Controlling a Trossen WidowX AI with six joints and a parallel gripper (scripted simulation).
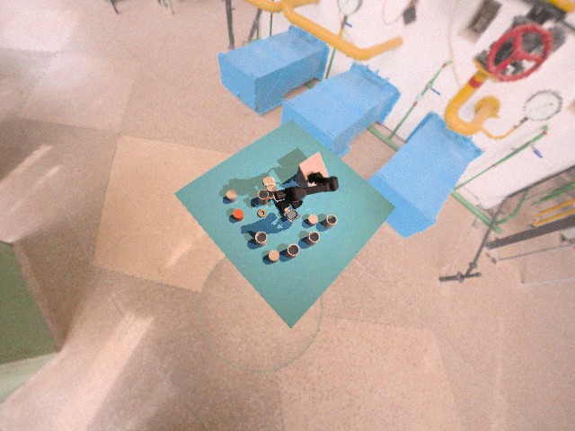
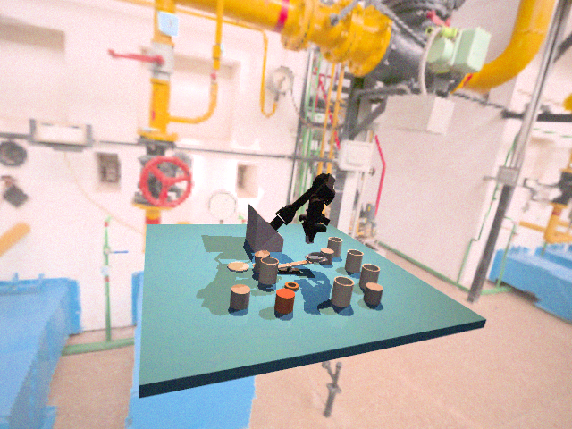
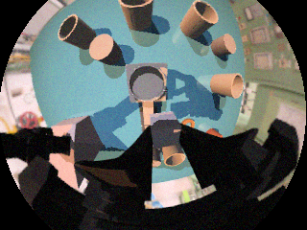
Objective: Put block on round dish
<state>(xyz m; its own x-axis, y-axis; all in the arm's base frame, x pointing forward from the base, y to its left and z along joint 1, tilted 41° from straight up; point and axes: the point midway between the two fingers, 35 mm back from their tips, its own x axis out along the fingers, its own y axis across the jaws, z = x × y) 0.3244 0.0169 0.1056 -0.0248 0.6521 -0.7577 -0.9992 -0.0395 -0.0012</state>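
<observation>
The flat round dish is 310 mm to the right of my gripper tip, 160 mm below it and 90 mm behind it. Also, from my gripper tip: balance 130 mm below, 70 mm to the right, 20 mm behind; orange ring 160 mm below, 130 mm ahead, 110 mm to the right; block 10 mm above.
</observation>
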